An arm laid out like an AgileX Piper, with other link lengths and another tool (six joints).
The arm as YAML. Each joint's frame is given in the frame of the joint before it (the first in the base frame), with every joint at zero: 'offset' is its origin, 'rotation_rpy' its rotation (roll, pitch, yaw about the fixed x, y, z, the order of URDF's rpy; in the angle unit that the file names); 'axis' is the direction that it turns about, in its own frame. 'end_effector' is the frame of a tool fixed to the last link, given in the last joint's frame.
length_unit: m
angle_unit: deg
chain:
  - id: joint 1
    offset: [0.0, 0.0, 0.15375]
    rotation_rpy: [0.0, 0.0, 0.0]
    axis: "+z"
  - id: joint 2
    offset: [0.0, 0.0, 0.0]
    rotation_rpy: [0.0, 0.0, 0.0]
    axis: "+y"
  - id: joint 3
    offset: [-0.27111, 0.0, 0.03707]
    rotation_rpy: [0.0, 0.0, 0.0]
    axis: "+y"
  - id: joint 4
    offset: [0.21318, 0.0, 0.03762]
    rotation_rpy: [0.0, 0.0, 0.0]
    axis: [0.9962, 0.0, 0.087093]
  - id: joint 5
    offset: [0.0, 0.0, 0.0]
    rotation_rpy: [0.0, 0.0, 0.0]
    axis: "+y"
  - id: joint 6
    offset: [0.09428, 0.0, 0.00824]
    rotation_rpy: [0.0, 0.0, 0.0]
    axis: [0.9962, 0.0, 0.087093]
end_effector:
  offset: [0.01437, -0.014, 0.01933]
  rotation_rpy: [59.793, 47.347, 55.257]
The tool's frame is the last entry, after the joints.
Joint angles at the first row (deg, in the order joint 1, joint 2, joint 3, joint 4, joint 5, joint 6):
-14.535, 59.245, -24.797, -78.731, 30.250, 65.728
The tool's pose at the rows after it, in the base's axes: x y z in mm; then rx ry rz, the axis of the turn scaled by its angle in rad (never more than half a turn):
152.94 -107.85 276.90 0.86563 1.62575 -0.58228
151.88 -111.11 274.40 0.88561 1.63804 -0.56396
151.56 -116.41 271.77 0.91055 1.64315 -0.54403
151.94 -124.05 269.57 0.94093 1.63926 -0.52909
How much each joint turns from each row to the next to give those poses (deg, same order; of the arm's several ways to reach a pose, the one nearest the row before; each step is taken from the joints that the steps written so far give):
-1.569, 0.024, -0.040, 2.334, -1.197, -2.565
-2.724, 0.149, -0.010, 2.144, -2.794, -2.520
-3.592, 0.672, -0.104, 1.401, -3.558, -1.871
-4.054, 1.275, -0.365, 0.313, -3.683, -0.763

